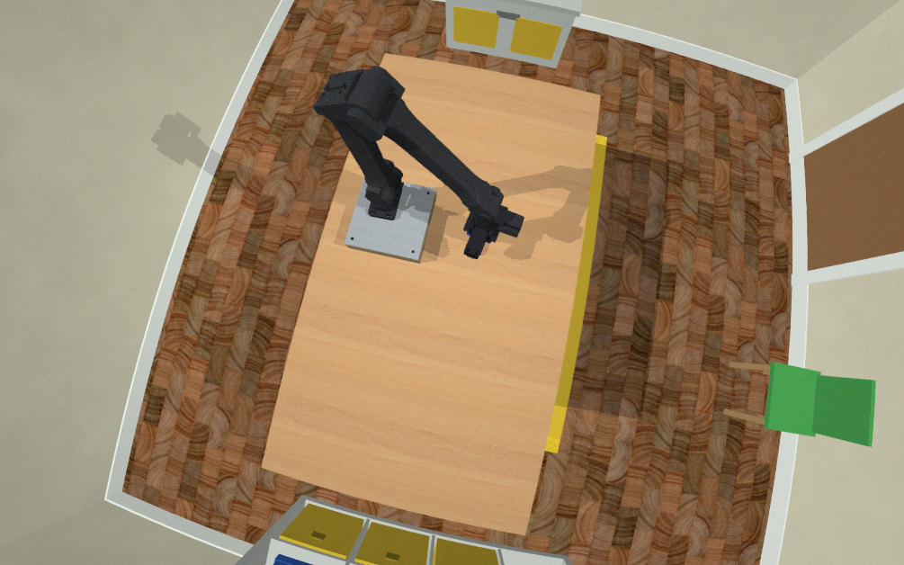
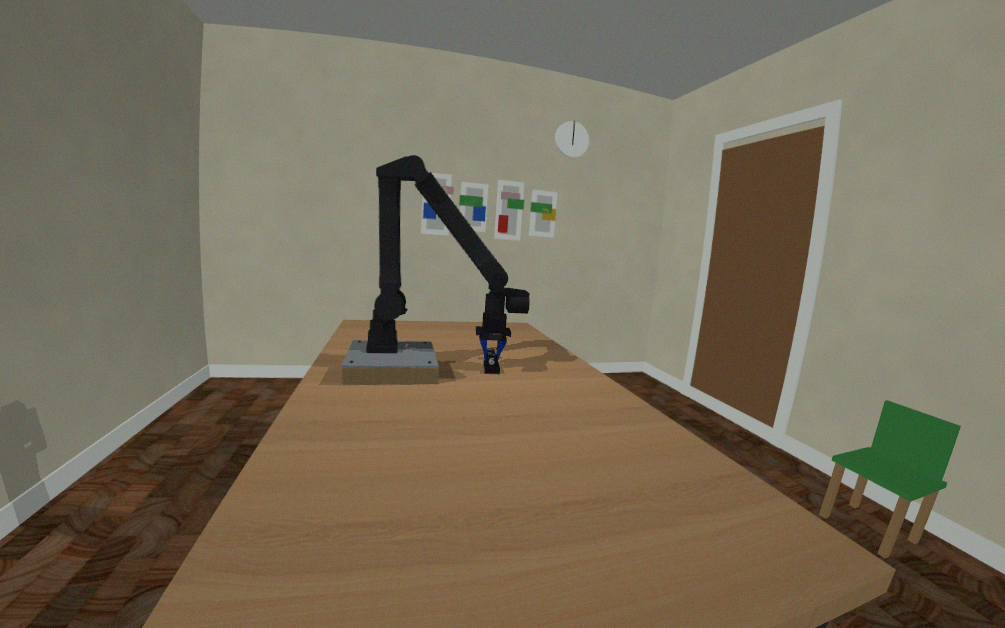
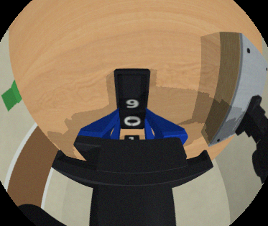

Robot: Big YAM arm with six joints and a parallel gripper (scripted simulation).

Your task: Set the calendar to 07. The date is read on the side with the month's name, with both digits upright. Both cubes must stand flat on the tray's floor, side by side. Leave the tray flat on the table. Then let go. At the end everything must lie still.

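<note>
The black cube lies right at my hand. From my hand the other things lie so: black tray: 20 mm to the right, 20 mm below.
</note>
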